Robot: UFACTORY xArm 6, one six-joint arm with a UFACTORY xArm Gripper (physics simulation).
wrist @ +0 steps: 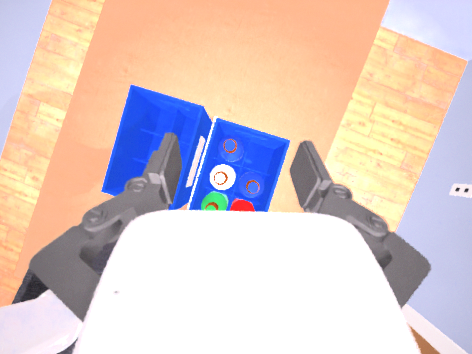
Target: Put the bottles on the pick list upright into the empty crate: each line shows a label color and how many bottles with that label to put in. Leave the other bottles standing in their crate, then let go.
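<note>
My gripper is open and empty, its fingers high above the crates. The bottle crate is blue and lies between the fingertips in the view. It holds upright bottles seen from above: a blue-label bottle at the top left, a white-label bottle below it, another blue-label bottle to the right, a green-label bottle and a red-label bottle, both partly hidden by the gripper body. The other blue crate is at the left; no bottle shows in its visible part. The left finger covers some of it. The pick list does not show.
The two crates stand side by side on an orange-tan table top, with a thin white strip between them. Wooden floor shows on both sides of the table. A wall socket is at the far right.
</note>
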